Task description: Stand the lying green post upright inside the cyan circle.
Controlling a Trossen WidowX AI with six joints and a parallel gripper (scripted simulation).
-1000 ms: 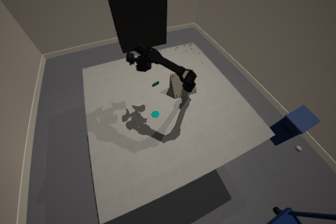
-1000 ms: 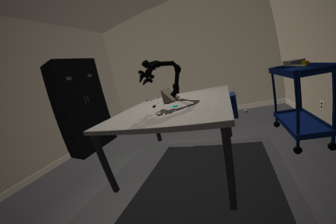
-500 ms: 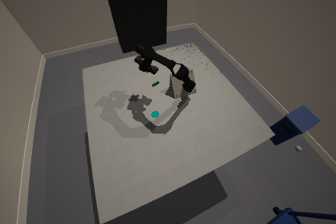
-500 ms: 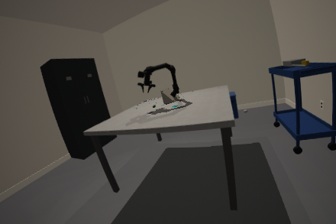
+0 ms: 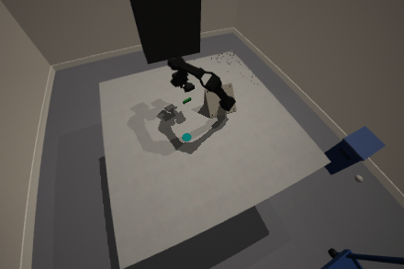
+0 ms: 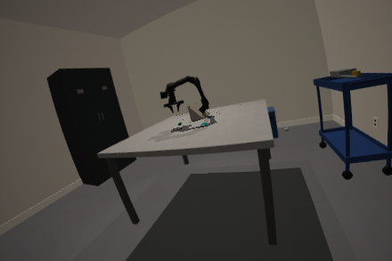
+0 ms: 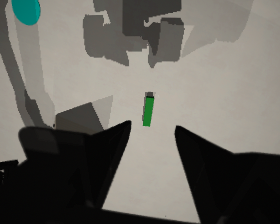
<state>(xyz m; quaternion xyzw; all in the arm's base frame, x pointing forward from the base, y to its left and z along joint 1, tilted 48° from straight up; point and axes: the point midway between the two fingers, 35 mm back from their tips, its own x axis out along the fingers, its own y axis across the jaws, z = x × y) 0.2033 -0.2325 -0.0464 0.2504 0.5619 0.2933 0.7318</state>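
Right now the green post is 120 mm below my gripper tip and 20 mm behind it. Also, from my gripper tip: cyan circle: 280 mm to the left, 130 mm below, 120 mm ahead.
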